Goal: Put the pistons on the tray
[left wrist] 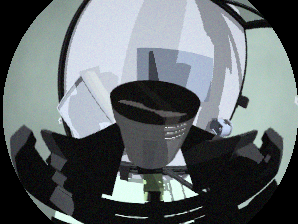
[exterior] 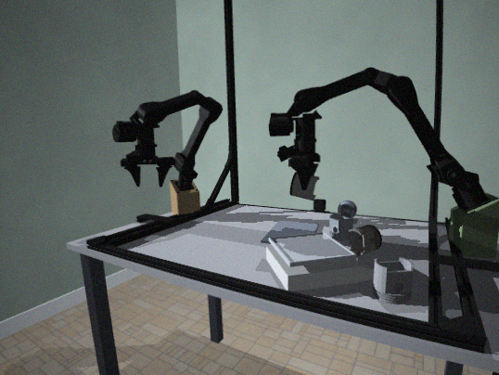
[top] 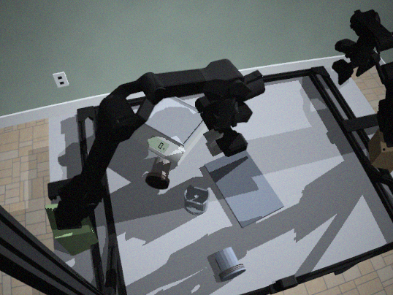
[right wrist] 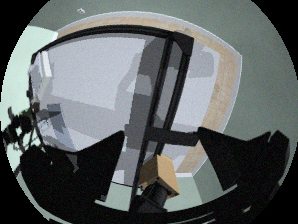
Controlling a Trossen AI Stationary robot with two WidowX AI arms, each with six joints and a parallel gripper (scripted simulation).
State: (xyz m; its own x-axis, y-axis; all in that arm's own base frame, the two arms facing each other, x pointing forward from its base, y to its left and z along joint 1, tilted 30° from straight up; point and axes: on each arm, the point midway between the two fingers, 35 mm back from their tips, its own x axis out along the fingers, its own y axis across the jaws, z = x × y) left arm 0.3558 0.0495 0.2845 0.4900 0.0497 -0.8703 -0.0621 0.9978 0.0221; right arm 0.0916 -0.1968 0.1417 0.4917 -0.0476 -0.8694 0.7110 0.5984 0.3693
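Now: the flat steel tray 70 mm behind my left hand, 70 mm to the right of it and 200 mm below it. The rest, counted from my left hand: white scale 190 mm ahead, 80 mm to the left, 150 mm below.
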